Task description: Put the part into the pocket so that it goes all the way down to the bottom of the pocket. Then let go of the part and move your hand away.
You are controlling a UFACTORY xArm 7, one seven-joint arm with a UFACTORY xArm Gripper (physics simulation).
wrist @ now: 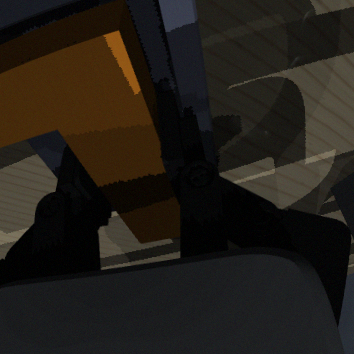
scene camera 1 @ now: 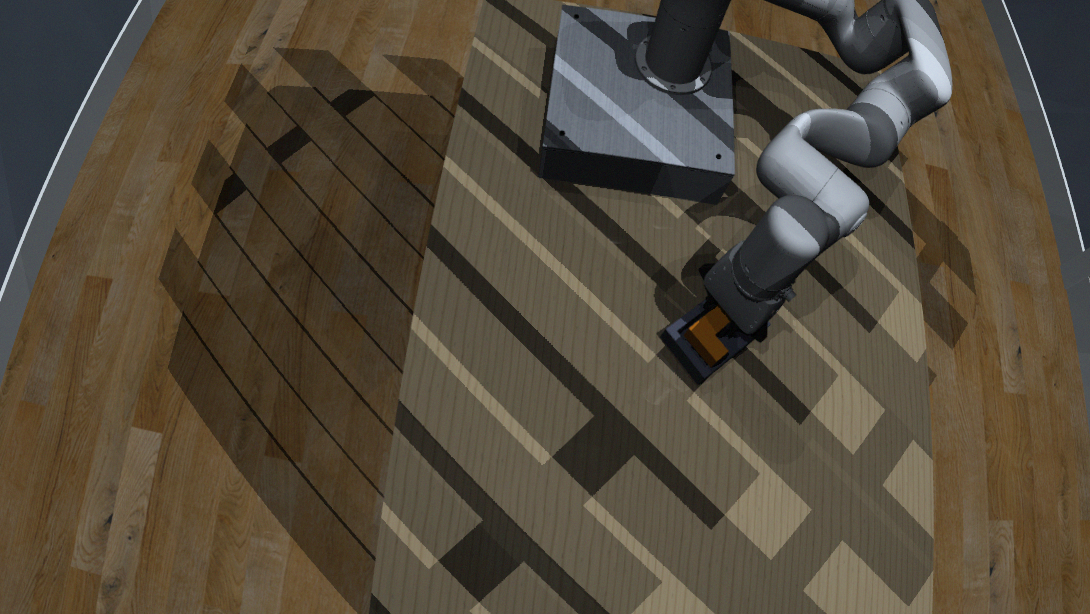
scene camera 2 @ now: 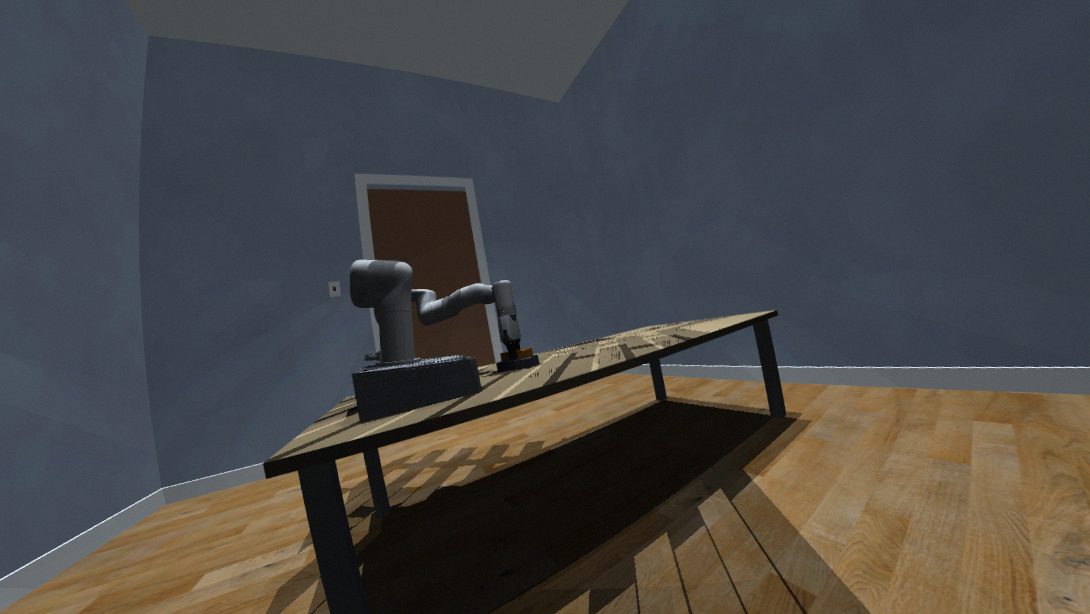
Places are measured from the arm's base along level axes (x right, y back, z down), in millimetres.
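Pixels of known places: gripper, between the fingertips: [wrist: 132,124] [scene camera 1: 716,321] [scene camera 2: 515,359]; arm's base, origin of its link: [scene camera 1: 672,64] [scene camera 2: 398,363].
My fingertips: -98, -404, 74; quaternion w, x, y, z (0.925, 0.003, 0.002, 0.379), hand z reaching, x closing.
For each thing: its top centre in the pictures, then the offset to it from my fingertips, as dx, dy, dz. Level surfaces: height alone.
- orange L-shaped part, centre of its top: [wrist: 96,188] [scene camera 1: 730,321] [scene camera 2: 515,350] -11, -11, -33
- dark blue-grey pocket block, centre of its top: [wrist: 113,128] [scene camera 1: 720,326] [scene camera 2: 517,358] -6, -7, +0
- striped-shadow table, height of its surface: dz +36
The orange L-shaped part [scene camera 1: 706,347] [scene camera 2: 521,353] [wrist: 95,95] is over the dark blue-grey pocket block [scene camera 1: 700,374] [scene camera 2: 518,364] [wrist: 186,55]. In scene camera 2 its orange top stands above the block's rim. In the wrist view a dark gap shows between the part and the block's wall. My gripper [wrist: 132,124] is shut on one arm of the part, with one dark finger on each side. The fingers are mostly hidden in scene camera 1. The part's underside and the pocket's floor are hidden, so its depth cannot be told.
The block stands on the striped-shadow table [scene camera 1: 518,320] [scene camera 2: 610,358]. The robot's metal base box [scene camera 1: 610,99] [scene camera 2: 417,387] stands behind it toward the table's end. The arm reaches over the block from the upper right in scene camera 1.
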